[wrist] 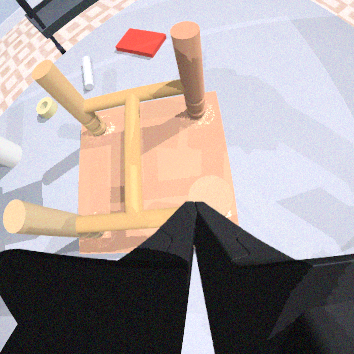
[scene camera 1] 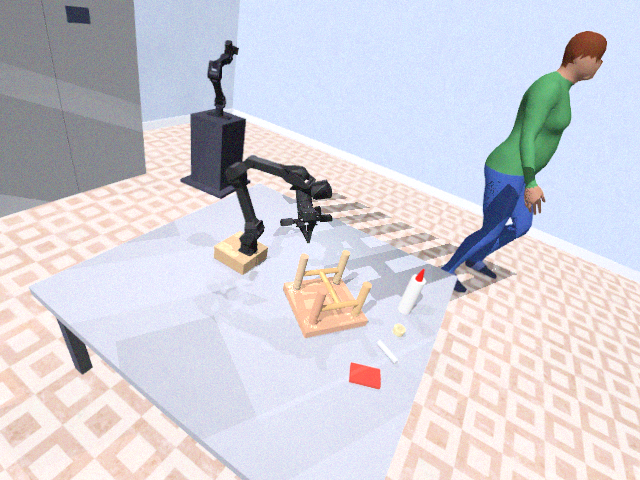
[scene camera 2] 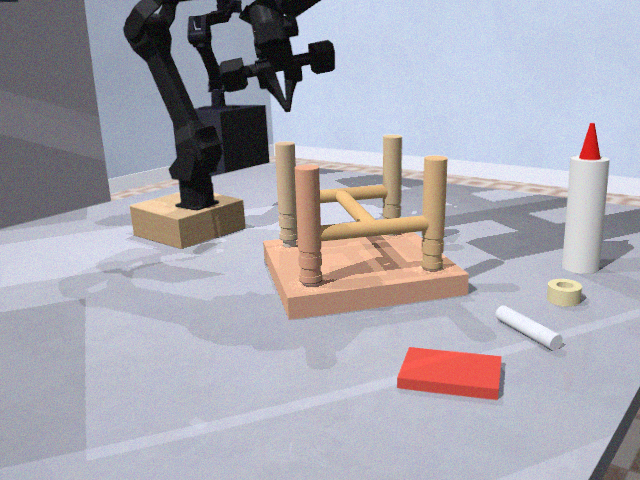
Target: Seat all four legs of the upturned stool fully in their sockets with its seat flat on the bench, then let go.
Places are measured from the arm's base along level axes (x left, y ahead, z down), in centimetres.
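Pixels of known places: gripper, fingertip midpoint: (wrist: 193,209) (scene camera 1: 308,243) (scene camera 2: 288,110); arm's base, link origin: (scene camera 1: 247,249) (scene camera 2: 197,204).
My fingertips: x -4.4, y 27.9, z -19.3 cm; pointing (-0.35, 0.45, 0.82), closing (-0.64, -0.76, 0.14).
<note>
For each thing: its top centre in the pictures, then the offset to it from my fingertips. "*": a spot on its surface instead. Level surfaces: height alone.
- grey bench, surface height: dz +25.4 cm
- reddish leg, top centre: (wrist: 185,30) (scene camera 2: 305,166) (scene camera 1: 322,290) dz +5.6, dx -13.7, dy +13.0 cm
- far right leg, surface spot: (wrist: 42,219) * dz +7.5, dx +10.5, dy +11.2 cm
- white bottle with a red tip, top centre: (scene camera 2: 592,123) (scene camera 1: 423,269) dz +2.6, dx +18.3, dy +42.6 cm
- yellow ring, top centre: (scene camera 2: 565,284) (wrist: 43,104) (scene camera 1: 399,328) dz +23.1, dx +4.2, dy +43.2 cm
- white rod, top centre: (scene camera 2: 528,319) (wrist: 85,68) (scene camera 1: 388,349) dz +23.4, dx -8.5, dy +41.6 cm
- red block, top centre: (scene camera 2: 450,366) (wrist: 139,39) (scene camera 1: 365,374) dz +24.1, dx -22.3, dy +37.3 cm
The upturned stool's seat (scene camera 1: 336,329) (scene camera 2: 377,301) (wrist: 175,167) lies flat on the grey bench (scene camera 1: 175,289) (scene camera 2: 206,403) (wrist: 270,75). Its four legs point up: a reddish leg (scene camera 1: 316,308) (scene camera 2: 308,222) (wrist: 190,67), a near right leg (scene camera 2: 435,201) (wrist: 62,95), a far right leg (scene camera 2: 392,173) (wrist: 42,219) and a leg nearest the arm's base (scene camera 1: 300,271) (scene camera 2: 285,191) (wrist: 212,191). Rails join them. Grooved rings show at the lower ends; exact socket depth cannot be told. My gripper (scene camera 1: 308,240) (scene camera 2: 287,109) (wrist: 193,209) is shut and empty, above and apart from the leg nearest the base.
A white bottle with a red tip (scene camera 1: 410,294) (scene camera 2: 585,217) (wrist: 7,152), a yellow ring (scene camera 1: 398,334) (scene camera 2: 564,297), a white rod (scene camera 1: 387,351) (scene camera 2: 528,327) and a red block (scene camera 1: 364,376) (scene camera 2: 449,372) stand or lie beside the stool. A person (scene camera 1: 537,124) is beyond the bench.
</note>
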